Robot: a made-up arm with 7 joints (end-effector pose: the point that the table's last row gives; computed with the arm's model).
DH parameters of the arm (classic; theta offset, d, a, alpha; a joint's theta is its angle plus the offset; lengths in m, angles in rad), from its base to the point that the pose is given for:
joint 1: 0 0.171 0 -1.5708
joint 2: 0 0 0 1.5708
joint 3: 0 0.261 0.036 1.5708
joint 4: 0 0 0.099 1.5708
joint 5: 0 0.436 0 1.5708
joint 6: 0 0 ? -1.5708
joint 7: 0 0.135 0 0
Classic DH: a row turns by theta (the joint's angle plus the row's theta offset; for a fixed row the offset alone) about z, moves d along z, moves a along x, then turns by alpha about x.
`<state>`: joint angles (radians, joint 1 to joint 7).
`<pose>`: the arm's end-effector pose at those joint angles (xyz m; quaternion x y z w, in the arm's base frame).
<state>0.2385 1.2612 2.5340 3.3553 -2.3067 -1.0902 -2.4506</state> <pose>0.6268 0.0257 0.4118 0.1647 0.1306 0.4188 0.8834</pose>
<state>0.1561 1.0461 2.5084 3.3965 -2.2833 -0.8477 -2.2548</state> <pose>0.6044 -0.0489 0.5414 0.1996 0.1276 0.4797 0.8449</pose>
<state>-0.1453 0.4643 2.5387 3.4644 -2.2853 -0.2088 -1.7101</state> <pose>0.3781 -0.2237 0.8340 0.2731 0.0708 0.6391 0.7155</pose>
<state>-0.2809 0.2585 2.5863 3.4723 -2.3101 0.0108 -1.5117</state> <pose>0.2524 -0.2382 0.9095 0.2795 0.0492 0.6891 0.6668</pose>
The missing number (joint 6, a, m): 0.106
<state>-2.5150 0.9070 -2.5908 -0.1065 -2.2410 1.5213 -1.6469</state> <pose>0.2894 0.2036 0.1307 -0.2802 0.3007 -0.5184 0.7499</pose>
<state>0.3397 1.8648 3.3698 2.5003 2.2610 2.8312 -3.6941</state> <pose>0.6422 0.0927 0.0414 0.0976 -0.8720 0.1444 0.4573</pose>
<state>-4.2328 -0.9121 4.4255 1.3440 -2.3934 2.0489 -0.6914</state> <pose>0.6428 -0.1796 0.1908 0.5895 0.3494 -0.3714 0.6265</pose>
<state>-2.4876 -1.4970 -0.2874 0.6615 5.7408 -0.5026 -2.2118</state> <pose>-0.0687 0.0381 0.7015 0.2605 0.0075 -0.7900 0.5549</pose>
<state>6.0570 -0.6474 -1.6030 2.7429 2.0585 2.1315 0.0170</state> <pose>-0.3359 0.0238 0.8583 -0.6255 -0.1081 -0.7580 0.1498</pose>
